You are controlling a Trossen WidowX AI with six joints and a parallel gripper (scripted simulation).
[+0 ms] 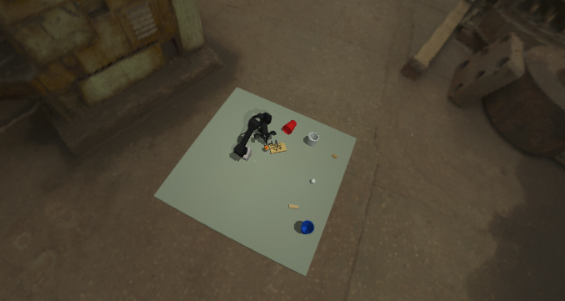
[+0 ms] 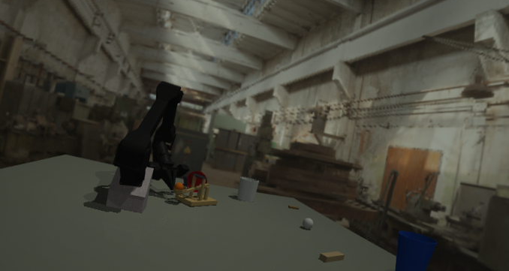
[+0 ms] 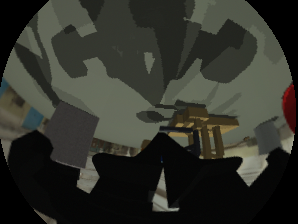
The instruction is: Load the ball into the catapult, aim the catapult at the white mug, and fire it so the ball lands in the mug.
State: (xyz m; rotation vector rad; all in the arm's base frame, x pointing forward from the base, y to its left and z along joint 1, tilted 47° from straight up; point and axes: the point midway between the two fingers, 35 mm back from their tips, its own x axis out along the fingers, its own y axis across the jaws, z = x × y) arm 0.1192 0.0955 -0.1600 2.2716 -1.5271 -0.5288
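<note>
Right now my gripper tip is 20 mm short of the orange ball, 40 mm to the left of it and 20 mm below it. Round my gripper tip: white mug: 360 mm ahead, 220 mm to the left, 10 mm below; then white ball: 490 mm ahead, 150 mm to the right, 20 mm below; then catapult: 60 mm ahead, 10 mm above.
</note>
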